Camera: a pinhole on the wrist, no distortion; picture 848 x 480 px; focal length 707.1 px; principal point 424.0 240.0 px. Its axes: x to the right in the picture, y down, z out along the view. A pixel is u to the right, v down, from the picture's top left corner.
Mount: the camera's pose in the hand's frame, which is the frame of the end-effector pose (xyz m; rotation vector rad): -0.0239 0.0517 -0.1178 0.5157 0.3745 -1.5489
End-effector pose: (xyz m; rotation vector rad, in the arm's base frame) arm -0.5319 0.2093 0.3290 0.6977 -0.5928 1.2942
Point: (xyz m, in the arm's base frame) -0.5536 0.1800 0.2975
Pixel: 241.0 176.0
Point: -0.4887 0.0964 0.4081
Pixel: 280.8 350.6
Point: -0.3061 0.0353 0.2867
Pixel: 699.8 145.1
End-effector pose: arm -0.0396 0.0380 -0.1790 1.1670 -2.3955 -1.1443
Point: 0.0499 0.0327 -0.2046
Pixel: 712.3 166.1
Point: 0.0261 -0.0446 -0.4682
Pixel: 728.0 453.5
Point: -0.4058 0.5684 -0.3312
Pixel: outside the picture
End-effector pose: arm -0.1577 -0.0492 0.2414 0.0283 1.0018 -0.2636
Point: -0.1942 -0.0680 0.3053
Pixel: 443.8 101.6
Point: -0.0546 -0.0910 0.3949
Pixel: 215.4 201.2
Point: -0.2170 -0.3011 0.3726
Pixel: 808.5 165.4
